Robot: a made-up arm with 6 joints.
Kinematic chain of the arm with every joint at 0, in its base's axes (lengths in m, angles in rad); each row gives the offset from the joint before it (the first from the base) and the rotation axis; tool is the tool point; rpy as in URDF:
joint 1: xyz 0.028 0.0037 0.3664 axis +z
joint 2: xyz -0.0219 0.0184 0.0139 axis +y
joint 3: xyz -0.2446 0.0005 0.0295 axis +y
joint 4: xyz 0.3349 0.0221 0.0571 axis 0.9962 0 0.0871
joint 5: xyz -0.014 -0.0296 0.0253 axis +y
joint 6: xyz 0.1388 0.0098 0.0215 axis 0.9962 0 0.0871
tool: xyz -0.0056 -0.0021 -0.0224 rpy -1.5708 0 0
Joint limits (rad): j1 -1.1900..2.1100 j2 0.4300..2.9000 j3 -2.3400..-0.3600 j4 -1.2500..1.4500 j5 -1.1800..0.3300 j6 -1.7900..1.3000
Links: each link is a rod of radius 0.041 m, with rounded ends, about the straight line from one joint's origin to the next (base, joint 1, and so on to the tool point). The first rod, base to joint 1, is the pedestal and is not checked.
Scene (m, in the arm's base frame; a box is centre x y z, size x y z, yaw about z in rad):
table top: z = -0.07
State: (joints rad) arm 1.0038 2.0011 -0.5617 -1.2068 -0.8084 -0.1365
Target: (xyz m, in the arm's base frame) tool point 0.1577 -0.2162 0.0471
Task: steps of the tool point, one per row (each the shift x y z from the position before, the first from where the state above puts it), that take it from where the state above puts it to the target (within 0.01 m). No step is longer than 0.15 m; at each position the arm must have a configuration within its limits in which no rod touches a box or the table.
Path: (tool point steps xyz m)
1: 0.0946 -0.0291 -0.0212
2: 0.0793 -0.0575 -0.0206
3: 0.0554 -0.0788 -0.0201
4: 0.0264 -0.0907 -0.0192
5: -0.0043 -0.0919 -0.0182
6: -0.0328 -0.0829 -0.0170
7: -0.0559 -0.0654 -0.0156
8: -0.0712 -0.0418 -0.0142

